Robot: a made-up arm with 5 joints.
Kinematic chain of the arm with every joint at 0, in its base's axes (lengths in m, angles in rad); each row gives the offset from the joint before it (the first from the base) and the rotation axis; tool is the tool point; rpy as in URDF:
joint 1: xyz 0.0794 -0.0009 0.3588 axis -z
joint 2: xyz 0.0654 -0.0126 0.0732 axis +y
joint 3: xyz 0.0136 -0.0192 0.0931 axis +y
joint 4: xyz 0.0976 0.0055 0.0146 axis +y
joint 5: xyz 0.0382 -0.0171 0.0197 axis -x
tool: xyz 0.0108 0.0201 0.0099 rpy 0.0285 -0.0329 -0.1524
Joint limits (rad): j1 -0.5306..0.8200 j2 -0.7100..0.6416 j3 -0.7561..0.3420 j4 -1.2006..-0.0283 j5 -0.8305..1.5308
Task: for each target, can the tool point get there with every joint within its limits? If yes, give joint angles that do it. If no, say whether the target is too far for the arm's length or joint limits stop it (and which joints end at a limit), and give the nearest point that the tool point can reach.
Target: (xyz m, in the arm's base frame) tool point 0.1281 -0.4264 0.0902
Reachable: no: too far | nearest point 0.2100 -0.1888 0.3853 | short by 0.388 m
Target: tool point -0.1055 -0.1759 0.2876
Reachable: no: joint limits stop it (at a limit: joint 1, joint 2, joint 3, joint 4, joint 5) | nearest point 0.2100 -0.1888 0.3853 | short by 0.331 m
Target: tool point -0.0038 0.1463 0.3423
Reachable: no: joint limits stop it (at a limit: joint 1, joint 2, joint 3, joint 4, joint 5) | nearest point 0.0170 0.0116 0.5958 | short by 0.288 m
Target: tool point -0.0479 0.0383 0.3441
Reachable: no: joint limits stop it (at a limit: joint 1, joint 2, joint 3, joint 4, joint 5) | nearest point 0.0170 0.0116 0.5958 | short by 0.261 m
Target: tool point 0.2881 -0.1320 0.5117
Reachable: yes | joints 0.4478 0.3991 0.2130 -0.7753 -0.3444
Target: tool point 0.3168 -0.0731 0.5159
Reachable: yes | joints 0.1870 0.4247 0.0192 -1.0953 1.1920
